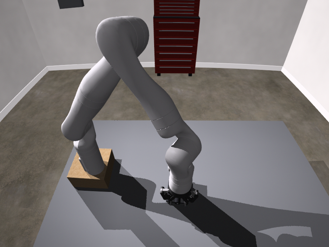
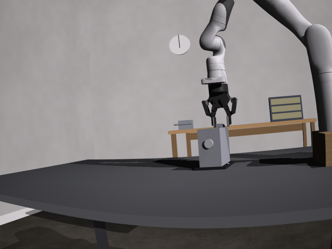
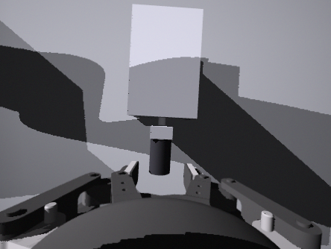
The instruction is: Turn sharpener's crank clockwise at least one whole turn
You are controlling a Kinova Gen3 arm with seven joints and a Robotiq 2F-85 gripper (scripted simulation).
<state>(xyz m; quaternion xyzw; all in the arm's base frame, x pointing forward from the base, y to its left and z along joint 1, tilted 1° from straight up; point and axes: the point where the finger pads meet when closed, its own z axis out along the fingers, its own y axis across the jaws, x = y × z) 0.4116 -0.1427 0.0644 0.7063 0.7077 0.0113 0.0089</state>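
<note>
Right now my hand is 20 mm to the right of the crank knob and 20 mm above it. Also, from my hand: sharpener crank: 20 mm to the left, 20 mm below.
</note>
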